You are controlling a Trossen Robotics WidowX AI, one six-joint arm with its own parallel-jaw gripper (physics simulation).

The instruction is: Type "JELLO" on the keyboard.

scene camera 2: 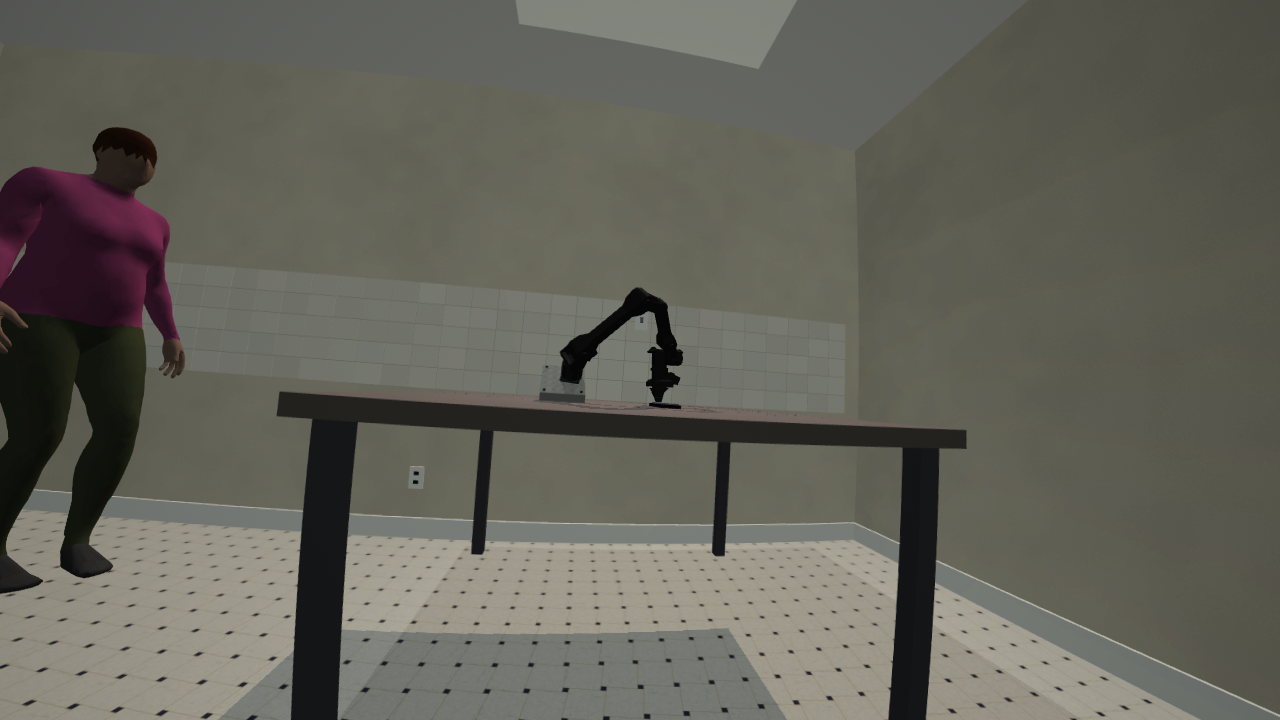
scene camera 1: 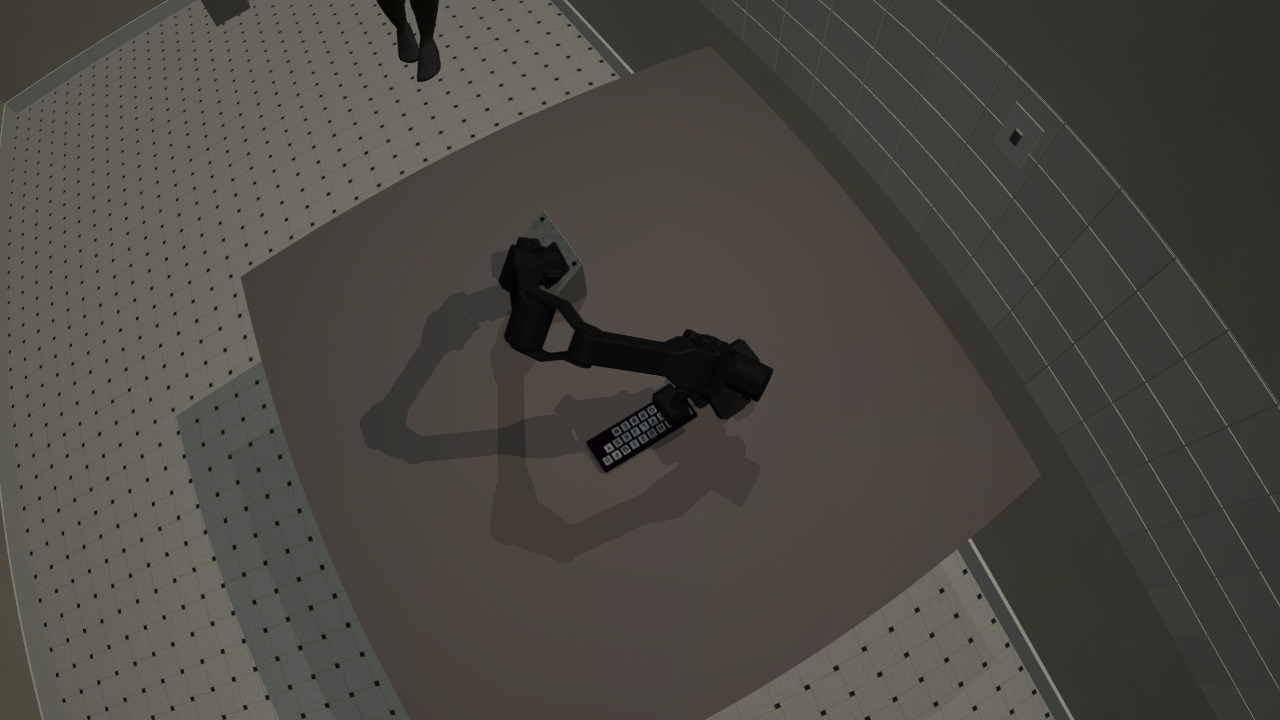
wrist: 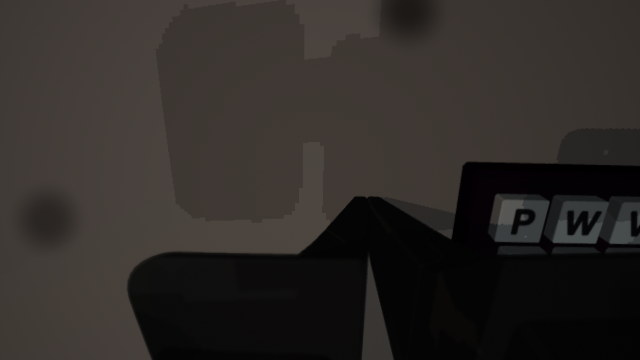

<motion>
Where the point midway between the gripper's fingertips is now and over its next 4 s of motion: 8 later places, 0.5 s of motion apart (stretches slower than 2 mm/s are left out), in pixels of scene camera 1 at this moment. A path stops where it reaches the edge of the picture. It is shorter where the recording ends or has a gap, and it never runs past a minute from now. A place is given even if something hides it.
The gripper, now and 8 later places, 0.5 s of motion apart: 706,399; 705,393; 705,392; 672,405; 631,421; 626,421; 625,423; 624,423; 625,425
</motion>
